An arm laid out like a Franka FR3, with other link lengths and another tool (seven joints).
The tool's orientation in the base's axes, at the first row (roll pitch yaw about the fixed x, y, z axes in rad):
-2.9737, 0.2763, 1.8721
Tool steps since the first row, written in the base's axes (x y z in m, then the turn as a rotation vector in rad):
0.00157, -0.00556, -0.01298, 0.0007, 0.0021, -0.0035
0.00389, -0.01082, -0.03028, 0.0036, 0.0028, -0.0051
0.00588, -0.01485, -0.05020, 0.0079, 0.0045, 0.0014
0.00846, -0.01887, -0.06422, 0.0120, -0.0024, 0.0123
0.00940, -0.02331, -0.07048, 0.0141, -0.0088, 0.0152
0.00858, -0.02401, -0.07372, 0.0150, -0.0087, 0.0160
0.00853, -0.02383, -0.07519, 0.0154, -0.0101, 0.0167
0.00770, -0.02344, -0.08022, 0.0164, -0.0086, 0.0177
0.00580, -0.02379, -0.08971, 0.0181, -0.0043, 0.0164
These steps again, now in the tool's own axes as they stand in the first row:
-0.00202, 0.00220, 0.01389, 0.0027, 0.0018, 0.0026
-0.00279, 0.00589, 0.03173, 0.0029, 0.0050, 0.0037
-0.00163, 0.00999, 0.05170, 0.0015, 0.0084, -0.0033
-0.00223, 0.01370, 0.06602, -0.0090, 0.0089, -0.0119
-0.00487, 0.01450, 0.07325, -0.0163, 0.0088, -0.0128
-0.00440, 0.01407, 0.07660, -0.0166, 0.0096, -0.0137
-0.00382, 0.01430, 0.07794, -0.0182, 0.0095, -0.0140
-0.00185, 0.01441, 0.08266, -0.0174, 0.0107, -0.0155
0.00096, 0.01404, 0.09192, -0.0136, 0.0136, -0.0157

